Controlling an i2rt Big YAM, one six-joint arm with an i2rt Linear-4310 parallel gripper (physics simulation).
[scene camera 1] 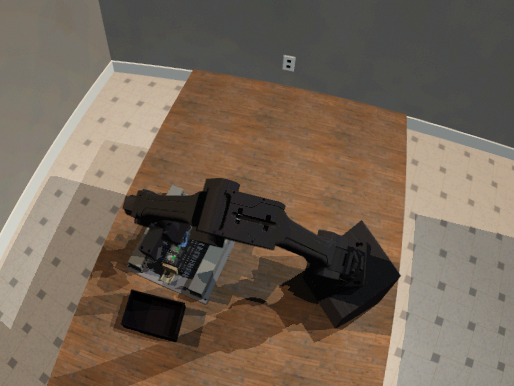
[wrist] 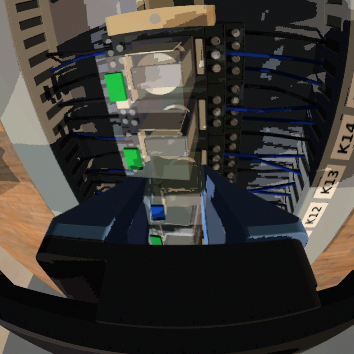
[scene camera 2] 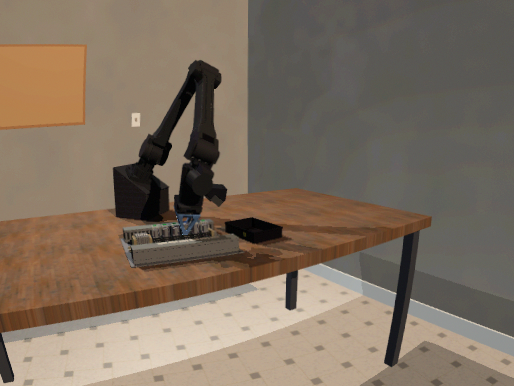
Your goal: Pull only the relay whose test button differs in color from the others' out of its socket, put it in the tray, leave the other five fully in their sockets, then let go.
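Pixels of known places: gripper, between the fingertips: (scene camera 1: 181, 243) (wrist: 175, 173) (scene camera 2: 184, 232); arm's base, origin of its link: (scene camera 1: 350, 264) (scene camera 2: 139, 177).
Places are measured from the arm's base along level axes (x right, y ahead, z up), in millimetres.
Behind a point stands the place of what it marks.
Observation:
My gripper (scene camera 1: 184, 240) @[x -1, y 477, z -116 mm] (scene camera 2: 188, 232) @[x -1, y 477, z -116 mm] (wrist: 175, 173) @[x -1, y 477, z -116 mm] points down over the relay row and is shut on the relay with the blue test button (wrist: 157, 212) @[x -6, y 475, z -84 mm]. That clear-cased relay (wrist: 179, 215) @[x 0, y 484, z -87 mm] stands in line with the row; its base and socket are hidden. Two relays with green buttons (wrist: 159, 77) @[x -65, y 491, z -88 mm] (wrist: 165, 146) @[x -39, y 486, z -88 mm] stand in the row farther up the wrist view. Another green button (wrist: 156, 241) @[x 25, y 465, z -86 mm] shows below the blue one, partly behind the gripper body. The remaining relays are hidden in the wrist view. The black tray (scene camera 1: 180, 322) @[x -231, y 408, z -141 mm] (scene camera 2: 269, 234) @[x -245, y 567, z -137 mm] stands beside the panel.
The relay row runs between the panel's grey slotted ducts (scene camera 1: 210, 272) (scene camera 2: 185, 250). A tan end block (wrist: 160, 19) @[x -82, y 488, z -115 mm] closes the row on the tray side. Screw terminals (wrist: 216, 55) @[x -61, y 507, z -127 mm] and blue and black wires flank the relays. Labels such as K13 (wrist: 329, 181) @[x 6, y 567, z -113 mm] line one duct.

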